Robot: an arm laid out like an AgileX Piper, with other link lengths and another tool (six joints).
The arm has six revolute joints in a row. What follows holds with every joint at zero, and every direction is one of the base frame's.
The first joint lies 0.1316 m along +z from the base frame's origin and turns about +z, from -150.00 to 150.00 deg.
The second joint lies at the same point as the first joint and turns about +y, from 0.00 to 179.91 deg.
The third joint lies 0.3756 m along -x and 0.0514 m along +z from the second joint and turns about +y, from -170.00 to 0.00 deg.
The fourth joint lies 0.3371 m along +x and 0.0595 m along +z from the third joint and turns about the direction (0.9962, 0, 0.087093), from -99.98 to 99.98 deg.
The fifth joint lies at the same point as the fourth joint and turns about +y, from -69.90 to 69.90 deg.
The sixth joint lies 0.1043 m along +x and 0.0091 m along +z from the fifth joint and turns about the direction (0.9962, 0, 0.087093), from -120.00 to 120.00 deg.
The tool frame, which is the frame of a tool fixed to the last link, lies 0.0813 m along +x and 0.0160 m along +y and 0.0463 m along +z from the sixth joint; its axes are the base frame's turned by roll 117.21, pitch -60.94 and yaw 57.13 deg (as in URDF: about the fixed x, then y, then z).
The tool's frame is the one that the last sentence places.
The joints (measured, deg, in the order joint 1, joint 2, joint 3, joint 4, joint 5, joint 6), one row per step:
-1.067 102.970 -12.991 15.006 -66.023 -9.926
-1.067 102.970 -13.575 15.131 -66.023 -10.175
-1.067 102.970 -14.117 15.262 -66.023 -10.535
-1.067 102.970 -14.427 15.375 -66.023 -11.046
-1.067 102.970 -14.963 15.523 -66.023 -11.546
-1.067 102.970 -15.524 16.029 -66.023 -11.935
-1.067 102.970 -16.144 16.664 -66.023 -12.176
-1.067 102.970 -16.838 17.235 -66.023 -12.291
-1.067 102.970 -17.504 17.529 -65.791 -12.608
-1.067 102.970 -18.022 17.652 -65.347 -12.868
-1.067 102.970 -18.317 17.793 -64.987 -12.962
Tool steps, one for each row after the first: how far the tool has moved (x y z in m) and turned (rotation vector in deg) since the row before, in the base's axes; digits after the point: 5 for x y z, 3 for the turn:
0.00365 -0.00032 0.00247 -0.226 -0.521 -0.044
0.00337 -0.00026 0.00228 -0.326 -0.450 -0.017
0.00191 -0.00008 0.00120 -0.461 -0.178 0.045
0.00330 -0.00023 0.00225 -0.451 -0.406 0.003
0.00323 -0.00146 0.00241 -0.304 -0.459 -0.388
0.00347 -0.00198 0.00276 -0.146 -0.555 -0.561
0.00390 -0.00186 0.00319 -0.034 -0.663 -0.533
0.00383 -0.00077 0.00227 -0.185 -0.355 -0.196
0.00298 -0.00018 0.00092 -0.088 -0.022 -0.031
0.00162 -0.00033 0.00019 0.047 0.073 -0.095

